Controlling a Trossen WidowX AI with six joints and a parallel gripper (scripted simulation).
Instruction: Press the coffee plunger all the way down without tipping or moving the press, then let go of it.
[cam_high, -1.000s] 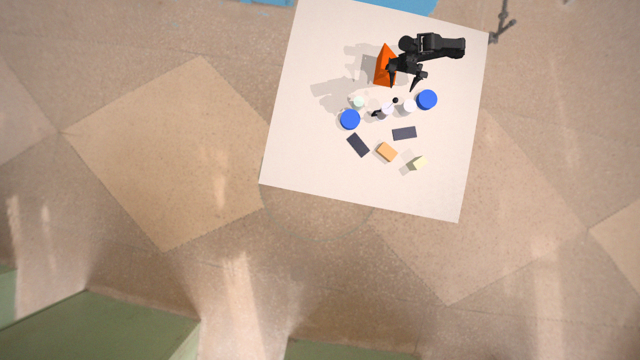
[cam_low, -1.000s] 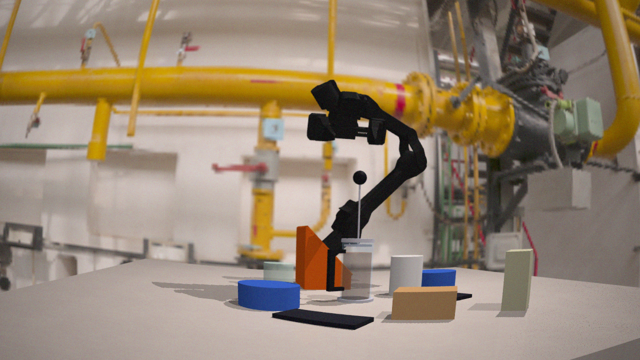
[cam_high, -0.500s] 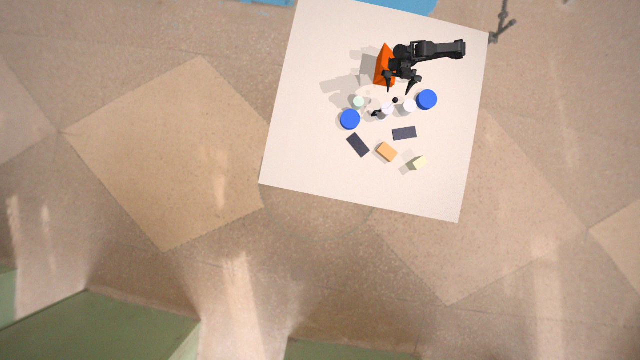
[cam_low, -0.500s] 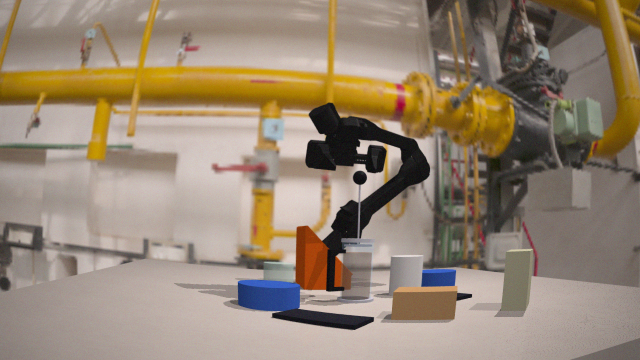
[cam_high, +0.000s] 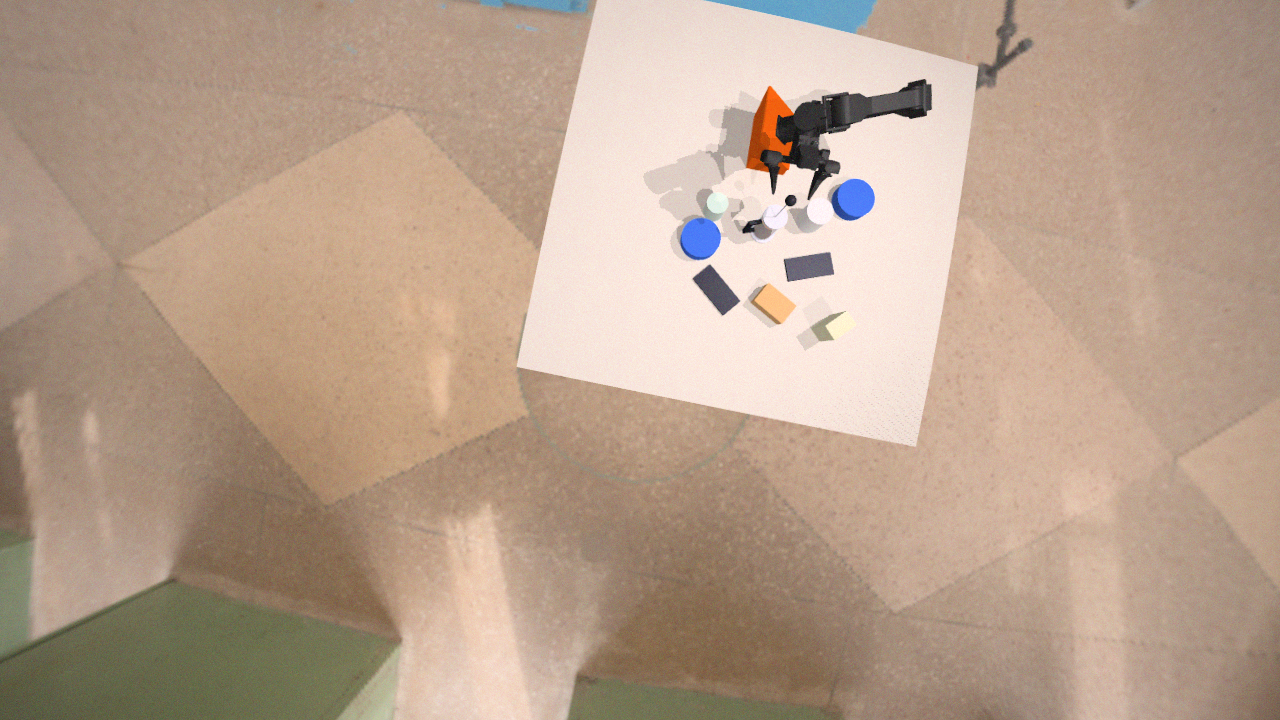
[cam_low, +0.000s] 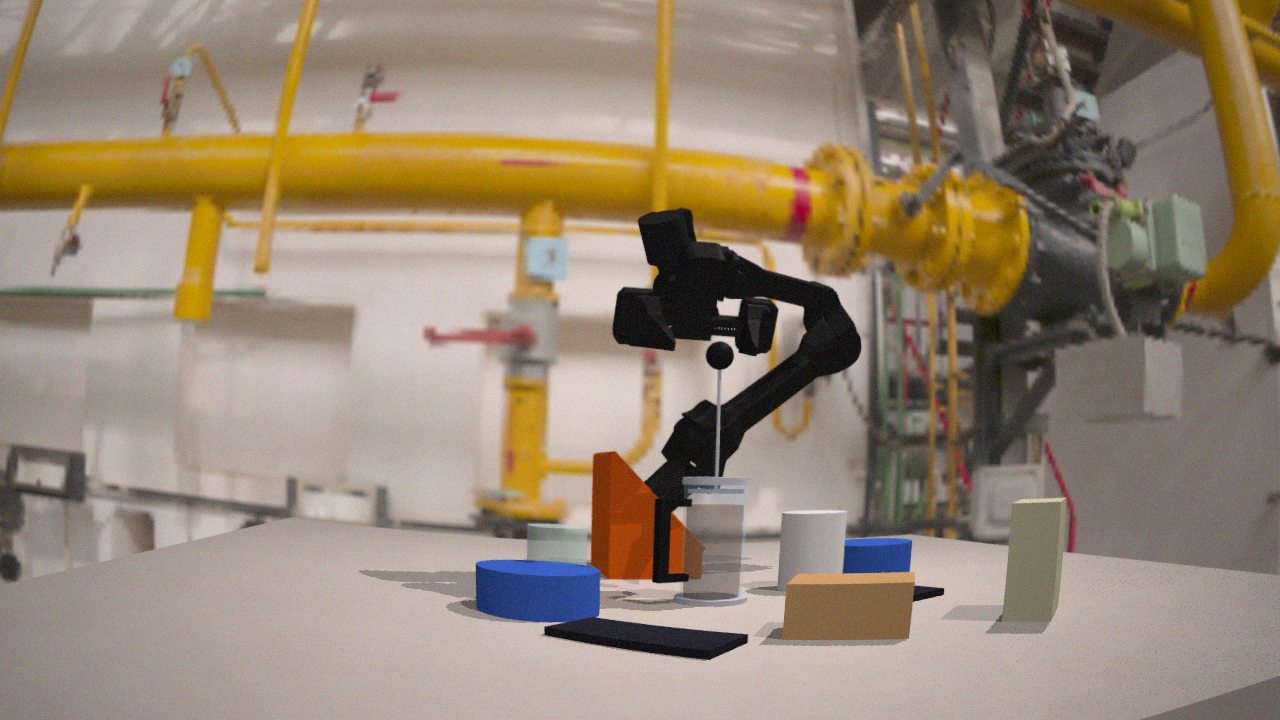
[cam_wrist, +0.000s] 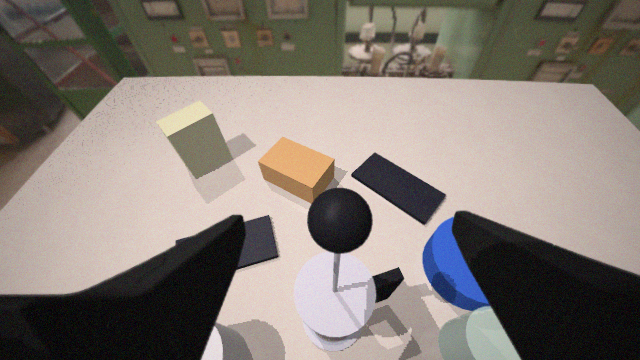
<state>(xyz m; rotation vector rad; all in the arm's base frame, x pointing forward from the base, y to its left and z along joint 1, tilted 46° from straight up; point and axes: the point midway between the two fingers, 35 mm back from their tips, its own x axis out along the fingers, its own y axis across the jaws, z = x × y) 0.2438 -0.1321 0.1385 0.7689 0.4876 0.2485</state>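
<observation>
Now: the coffee press 1 cm ahead of my gripper tip, 1 cm to the right of it and 14 cm below it. The rest, counted from my gripper tip: pale block 27 cm ahead, 25 cm to the left, 22 cm below; then tan block 23 cm ahead, 7 cm to the left, 25 cm below; then white cylinder 5 cm behind, 14 cm to the left, 23 cm below.
</observation>
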